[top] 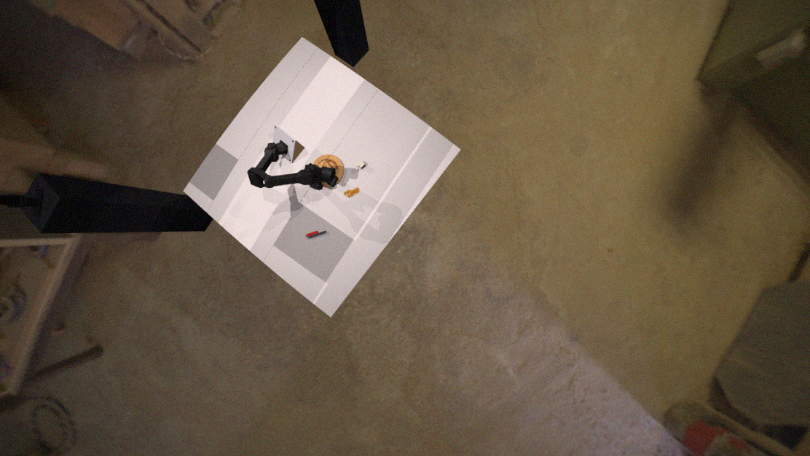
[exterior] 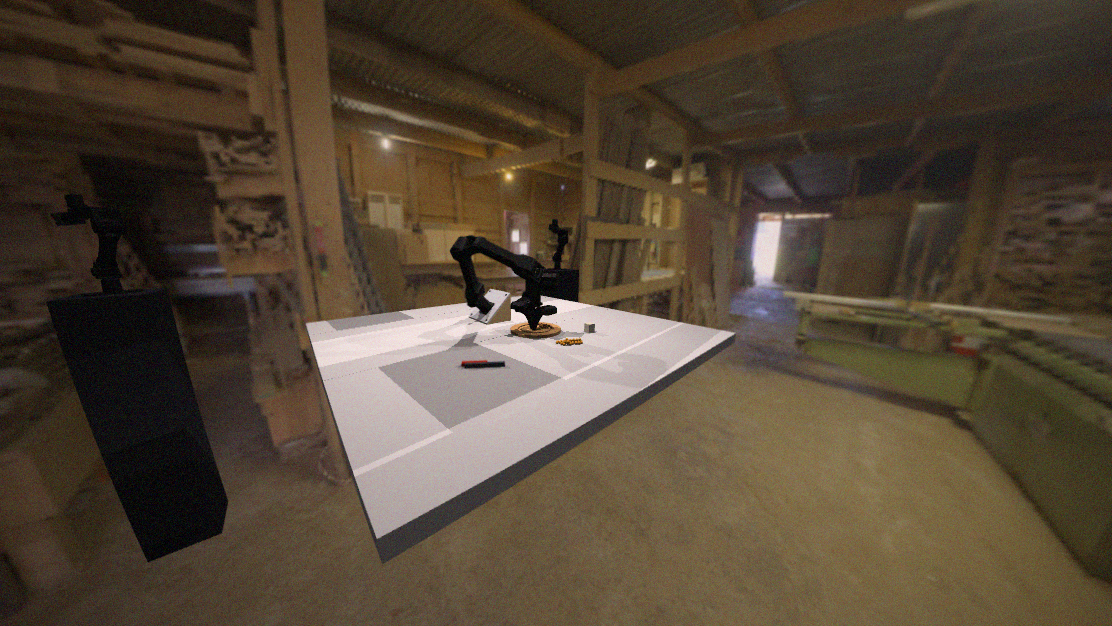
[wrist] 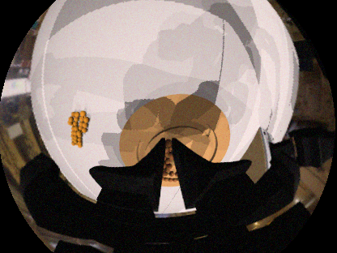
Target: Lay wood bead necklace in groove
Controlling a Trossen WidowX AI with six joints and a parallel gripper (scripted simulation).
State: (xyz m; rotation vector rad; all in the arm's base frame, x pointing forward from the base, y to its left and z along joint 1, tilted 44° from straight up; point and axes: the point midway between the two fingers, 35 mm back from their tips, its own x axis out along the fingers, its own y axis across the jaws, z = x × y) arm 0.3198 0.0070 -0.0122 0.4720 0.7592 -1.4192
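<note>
My gripper tip is 120 mm short of the small grey cube and 190 mm to the right of it. Round my gripper tip: black marker: 150 mm ahead, 310 mm to the right, 10 mm below.
</note>
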